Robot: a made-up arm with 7 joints.
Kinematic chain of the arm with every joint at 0, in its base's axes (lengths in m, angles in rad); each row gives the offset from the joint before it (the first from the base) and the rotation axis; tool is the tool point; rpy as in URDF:
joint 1: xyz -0.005 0.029 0.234 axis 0 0.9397 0.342
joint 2: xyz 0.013 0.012 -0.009 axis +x
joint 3: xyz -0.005 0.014 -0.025 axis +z
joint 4: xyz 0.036 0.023 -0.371 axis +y
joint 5: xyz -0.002 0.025 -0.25 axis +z
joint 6: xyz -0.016 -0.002 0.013 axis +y
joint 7: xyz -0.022 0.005 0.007 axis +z
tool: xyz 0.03 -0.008 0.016 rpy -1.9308 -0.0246 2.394
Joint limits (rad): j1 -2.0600..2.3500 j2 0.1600..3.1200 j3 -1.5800..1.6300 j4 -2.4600..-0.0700 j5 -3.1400..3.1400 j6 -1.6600..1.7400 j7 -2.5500..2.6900
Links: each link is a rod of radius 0.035 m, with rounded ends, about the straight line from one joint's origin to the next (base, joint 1, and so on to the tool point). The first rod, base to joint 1, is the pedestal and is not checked.
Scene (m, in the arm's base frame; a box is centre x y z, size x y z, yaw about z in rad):
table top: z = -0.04
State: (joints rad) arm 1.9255 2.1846 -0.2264 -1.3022 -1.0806 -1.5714 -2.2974
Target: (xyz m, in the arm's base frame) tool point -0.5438 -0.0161 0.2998
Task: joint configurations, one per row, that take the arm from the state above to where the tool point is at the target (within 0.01 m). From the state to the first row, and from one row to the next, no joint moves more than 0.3 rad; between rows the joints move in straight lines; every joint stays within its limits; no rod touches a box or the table.
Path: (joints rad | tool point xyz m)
1: 1.9764 1.9011 -0.3793 -1.3598 -1.0734 -1.5891 -2.3040 | -0.1802 0.5883 0.1446
2: 2.0274 1.6176 -0.5323 -1.4173 -1.0662 -1.6068 -2.3107 | -0.3513 0.4990 0.2116
3: 2.0783 1.3341 -0.6852 -1.4749 -1.0590 -1.6246 -2.3173 | -0.4770 0.3529 0.2653
4: 2.1292 1.0506 -0.8381 -1.5325 -1.0518 -1.6423 -2.3239 | -0.5428 0.1723 0.2966
5: 2.1802 0.7671 -0.9910 -1.5900 -1.0446 -1.6600 -2.3305 | -0.5438 -0.0161 0.2998

